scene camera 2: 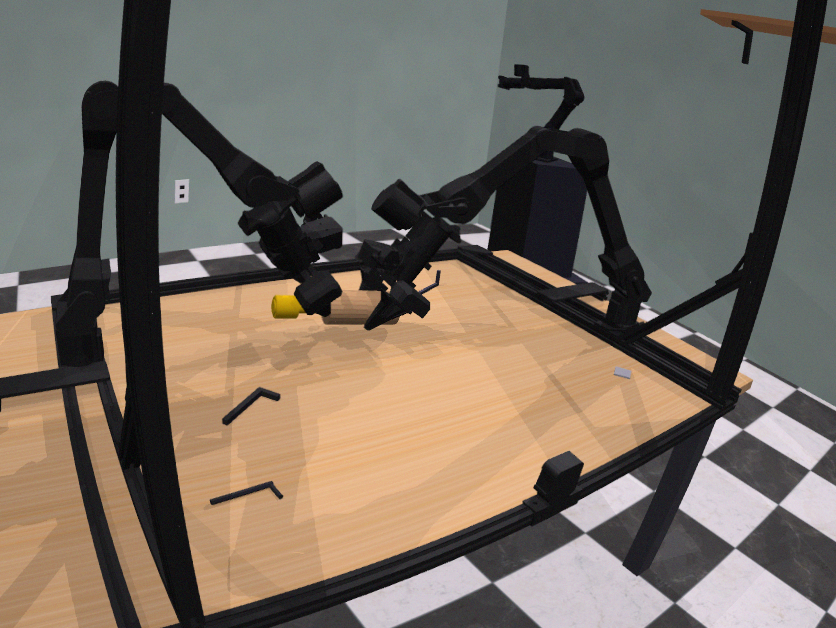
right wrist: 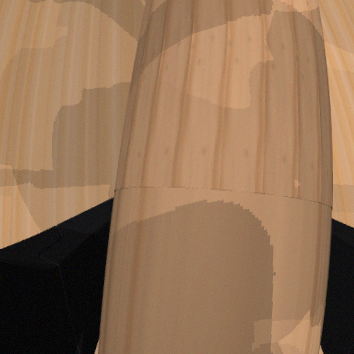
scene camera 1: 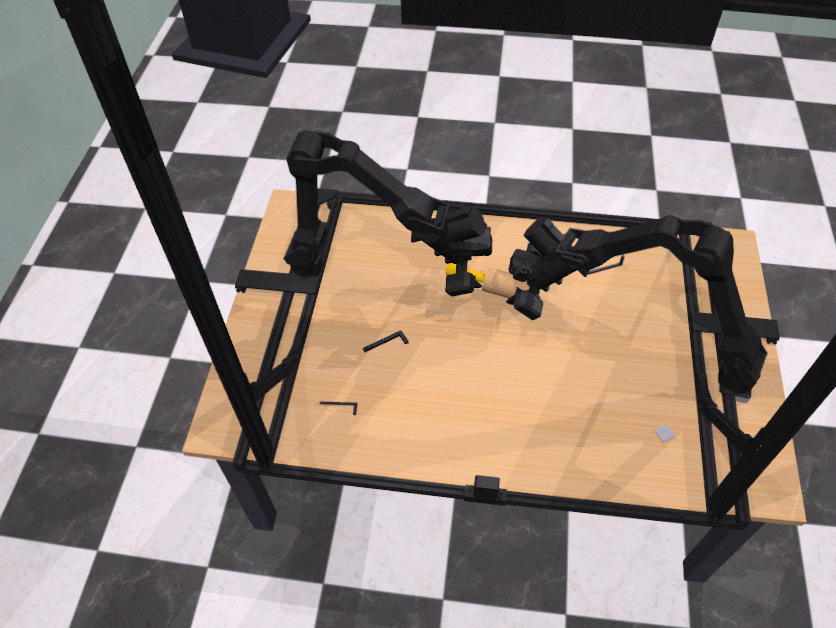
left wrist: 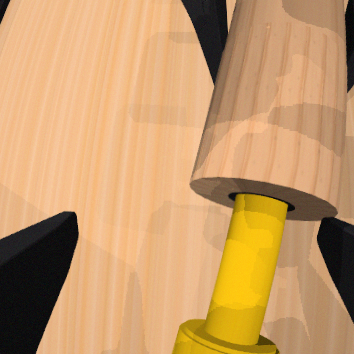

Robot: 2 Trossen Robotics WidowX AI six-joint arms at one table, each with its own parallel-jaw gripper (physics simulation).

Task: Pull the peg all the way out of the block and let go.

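Seen in the pictures: left gripper, fingertip midpoint: [scene camera 1: 481, 268] [left wrist: 202, 227]; right gripper, fingertip midpoint: [scene camera 2: 359, 321] [right wrist: 207, 211] [scene camera 1: 510, 292]; left arm's base, link origin: [scene camera 2: 81, 360] [scene camera 1: 306, 269]; right arm's base, link origin: [scene camera 2: 621, 321] [scene camera 1: 735, 382].
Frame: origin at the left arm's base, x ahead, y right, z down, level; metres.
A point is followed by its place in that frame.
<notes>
The block, a light wooden cylinder [scene camera 1: 496, 282] {x 0.438, y -0.057, z -0.044 m} [scene camera 2: 348, 307] {x 0.438, y -0.049, z -0.034 m} [left wrist: 275, 125] {x 0.429, y -0.075, z -0.052 m} [right wrist: 225, 125] {x 0.461, y -0.069, z -0.049 m}, lies on its side. The yellow peg [scene camera 1: 451, 269] {x 0.333, y -0.062, z -0.045 m} [scene camera 2: 284, 306] {x 0.335, y -0.058, z -0.039 m} [left wrist: 245, 270] {x 0.384, y -0.075, z -0.037 m} has a thin shaft whose end sits in the hole in the block's end face; its thicker head is outside. My left gripper [scene camera 1: 473, 275] {x 0.394, y -0.093, z -0.035 m} [scene camera 2: 323, 307] {x 0.394, y -0.093, z -0.035 m} [left wrist: 202, 227] {x 0.394, y -0.093, z -0.035 m} is open, its fingertips apart on both sides of the shaft near the block's end, with the shaft closer to the finger at the right of the left wrist view. My right gripper [scene camera 1: 517, 287] {x 0.469, y -0.075, z 0.004 m} [scene camera 2: 375, 314] {x 0.469, y -0.075, z 0.004 m} [right wrist: 207, 211] {x 0.469, y -0.075, z 0.004 m} is shut on the block.
Two black L-shaped keys [scene camera 1: 385, 340] {x 0.240, y 0.127, z 0.013 m} [scene camera 2: 246, 492] {x 0.203, y 0.304, z 0.015 m} lie at the left of the table [scene camera 1: 513, 419] {x 0.551, y 0.230, z 0.019 m}. A third key [scene camera 1: 606, 267] {x 0.667, y -0.223, z 0.013 m} [scene camera 2: 430, 283] {x 0.678, y -0.233, z 0.012 m} lies behind the right arm. A small grey square [scene camera 1: 665, 433] {x 0.852, y 0.172, z 0.016 m} [scene camera 2: 622, 372] {x 0.849, y 0.173, z 0.016 m} lies at the right. A black frame edges the table.
</notes>
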